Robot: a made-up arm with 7 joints. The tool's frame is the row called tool. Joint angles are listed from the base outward. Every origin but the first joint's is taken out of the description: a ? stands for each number. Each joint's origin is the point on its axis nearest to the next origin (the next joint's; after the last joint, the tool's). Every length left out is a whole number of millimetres.
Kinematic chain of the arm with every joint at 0, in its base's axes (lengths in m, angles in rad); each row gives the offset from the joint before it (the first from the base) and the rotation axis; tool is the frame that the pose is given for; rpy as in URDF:
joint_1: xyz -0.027 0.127 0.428 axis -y
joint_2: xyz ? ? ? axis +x
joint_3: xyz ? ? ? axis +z
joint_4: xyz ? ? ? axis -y
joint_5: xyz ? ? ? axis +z
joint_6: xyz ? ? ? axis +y
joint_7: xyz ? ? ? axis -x
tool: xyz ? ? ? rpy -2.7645 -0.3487 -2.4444
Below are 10 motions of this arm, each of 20 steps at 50 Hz.
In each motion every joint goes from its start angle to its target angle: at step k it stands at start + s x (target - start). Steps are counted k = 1, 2, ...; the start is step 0. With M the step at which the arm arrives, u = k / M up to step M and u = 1 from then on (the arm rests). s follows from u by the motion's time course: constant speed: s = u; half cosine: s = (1 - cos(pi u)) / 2; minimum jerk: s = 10 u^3 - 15 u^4 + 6 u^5.
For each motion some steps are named. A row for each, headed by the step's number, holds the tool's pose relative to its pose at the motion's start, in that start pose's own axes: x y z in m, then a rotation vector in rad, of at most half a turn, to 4 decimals.
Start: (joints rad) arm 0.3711 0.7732 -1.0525 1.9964 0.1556 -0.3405 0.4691
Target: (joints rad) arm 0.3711 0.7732 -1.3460 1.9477 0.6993 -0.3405 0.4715
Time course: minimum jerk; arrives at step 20
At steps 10, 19, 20:
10: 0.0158 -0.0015 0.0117 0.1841 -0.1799 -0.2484
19: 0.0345 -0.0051 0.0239 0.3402 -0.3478 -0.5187
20: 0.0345 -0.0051 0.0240 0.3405 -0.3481 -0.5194

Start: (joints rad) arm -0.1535 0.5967 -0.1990 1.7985 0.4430 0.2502 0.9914
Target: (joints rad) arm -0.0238 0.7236 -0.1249 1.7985 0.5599 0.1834 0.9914
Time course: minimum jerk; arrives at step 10
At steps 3, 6, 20:
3: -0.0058 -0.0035 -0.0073 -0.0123 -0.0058 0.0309
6: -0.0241 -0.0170 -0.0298 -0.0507 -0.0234 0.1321
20: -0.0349 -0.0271 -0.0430 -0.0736 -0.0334 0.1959

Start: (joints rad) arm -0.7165 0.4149 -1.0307 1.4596 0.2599 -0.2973 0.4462
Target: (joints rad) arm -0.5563 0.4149 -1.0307 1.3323 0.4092 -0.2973 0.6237
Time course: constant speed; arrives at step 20
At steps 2, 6, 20:
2: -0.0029 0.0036 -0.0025 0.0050 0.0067 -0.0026
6: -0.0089 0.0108 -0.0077 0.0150 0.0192 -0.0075
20: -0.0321 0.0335 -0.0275 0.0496 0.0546 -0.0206

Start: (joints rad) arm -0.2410 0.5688 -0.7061 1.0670 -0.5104 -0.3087 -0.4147
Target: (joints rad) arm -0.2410 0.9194 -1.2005 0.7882 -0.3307 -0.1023 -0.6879
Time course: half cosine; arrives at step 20
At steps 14, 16, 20:
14: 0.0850 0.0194 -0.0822 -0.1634 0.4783 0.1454
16: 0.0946 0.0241 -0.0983 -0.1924 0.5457 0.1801
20: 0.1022 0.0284 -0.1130 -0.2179 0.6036 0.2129

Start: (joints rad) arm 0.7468 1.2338 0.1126 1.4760 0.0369 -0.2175 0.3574
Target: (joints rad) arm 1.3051 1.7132 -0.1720 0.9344 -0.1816 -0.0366 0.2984
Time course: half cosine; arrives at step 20
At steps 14, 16, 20:
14: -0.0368 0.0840 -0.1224 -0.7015 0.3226 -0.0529
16: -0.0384 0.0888 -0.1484 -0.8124 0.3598 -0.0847
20: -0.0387 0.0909 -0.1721 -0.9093 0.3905 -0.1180

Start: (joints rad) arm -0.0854 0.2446 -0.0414 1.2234 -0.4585 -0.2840 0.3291
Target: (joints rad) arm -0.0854 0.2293 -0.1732 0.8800 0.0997 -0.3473 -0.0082
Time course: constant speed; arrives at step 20
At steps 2, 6, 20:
2: 0.0060 0.0014 0.0025 0.0033 -0.0370 -0.0538
6: 0.0187 0.0039 0.0072 -0.0009 -0.1070 -0.1655
20: 0.0684 0.0086 0.0182 -0.1296 -0.3039 -0.5796

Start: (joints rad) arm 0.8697 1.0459 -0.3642 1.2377 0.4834 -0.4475 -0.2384
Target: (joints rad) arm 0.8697 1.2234 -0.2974 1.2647 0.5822 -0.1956 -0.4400
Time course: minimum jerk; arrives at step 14
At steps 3, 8, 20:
3: -0.0041 0.0014 -0.0016 -0.0265 -0.0021 0.0014
8: -0.0383 0.0105 -0.0140 -0.2382 -0.0235 0.0183
20: -0.0613 0.0139 -0.0217 -0.3738 -0.0415 0.0345

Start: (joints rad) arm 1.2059 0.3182 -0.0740 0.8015 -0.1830 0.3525 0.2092
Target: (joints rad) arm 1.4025 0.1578 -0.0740 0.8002 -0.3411 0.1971 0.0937
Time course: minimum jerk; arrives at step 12
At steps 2, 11, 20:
2: -0.0016 -0.0028 0.0007 0.0038 -0.0092 0.0088
11: -0.0441 -0.0837 0.0103 0.1123 -0.2726 0.2419
20: -0.0443 -0.0841 0.0103 0.1129 -0.2741 0.2431

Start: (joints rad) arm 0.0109 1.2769 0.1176 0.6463 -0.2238 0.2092 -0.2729
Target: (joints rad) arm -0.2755 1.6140 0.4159 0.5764 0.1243 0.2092 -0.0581
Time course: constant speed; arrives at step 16
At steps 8, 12, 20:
8: -0.0377 0.0620 -0.0173 -0.0199 0.0068 -0.1172
12: -0.0625 0.0858 -0.0297 -0.0095 -0.0137 -0.1692
20: -0.0905 0.1039 -0.0441 0.0166 -0.0465 -0.2146

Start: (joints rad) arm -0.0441 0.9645 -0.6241 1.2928 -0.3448 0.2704 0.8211
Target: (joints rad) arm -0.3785 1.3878 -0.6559 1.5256 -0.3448 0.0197 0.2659
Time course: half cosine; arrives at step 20
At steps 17, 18, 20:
17: 0.0893 -0.0196 -0.0274 -0.3252 -0.0480 0.3468
18: 0.0914 -0.0205 -0.0288 -0.3302 -0.0507 0.3604
20: 0.0931 -0.0213 -0.0299 -0.3339 -0.0530 0.3714

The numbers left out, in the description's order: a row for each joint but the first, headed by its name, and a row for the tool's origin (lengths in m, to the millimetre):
joint_2: -0.009 0 -0.01
joint_3: 0 0.027 -0.261
joint_4: 0.005 -0.01 0
joint_5: 0.014 0 -0.199
joint_6: 0.024 -0.004 0
joint_7: 0.006 0 0.005
tool: 0 0.012 -0.003

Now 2 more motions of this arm.
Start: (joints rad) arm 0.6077 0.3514 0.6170 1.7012 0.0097 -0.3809 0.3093
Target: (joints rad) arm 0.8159 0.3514 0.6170 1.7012 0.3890 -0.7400 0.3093
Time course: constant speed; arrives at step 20
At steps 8, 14, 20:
8: -0.0109 0.0059 0.0091 0.1012 -0.2648 0.0420
14: -0.0189 0.0103 0.0156 0.1673 -0.4672 0.0791
20: -0.0269 0.0145 0.0218 0.2243 -0.6724 0.1197

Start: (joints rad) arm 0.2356 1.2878 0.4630 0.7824 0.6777 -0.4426 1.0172
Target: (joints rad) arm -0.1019 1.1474 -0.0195 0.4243 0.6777 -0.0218 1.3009
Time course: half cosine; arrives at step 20
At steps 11, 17, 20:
11: 0.1199 0.0180 0.0110 0.0654 0.4280 -0.6870
17: 0.1935 0.0051 -0.0071 0.0570 0.6645 -1.1239
20: 0.2035 0.0018 -0.0113 0.0513 0.6967 -1.1883

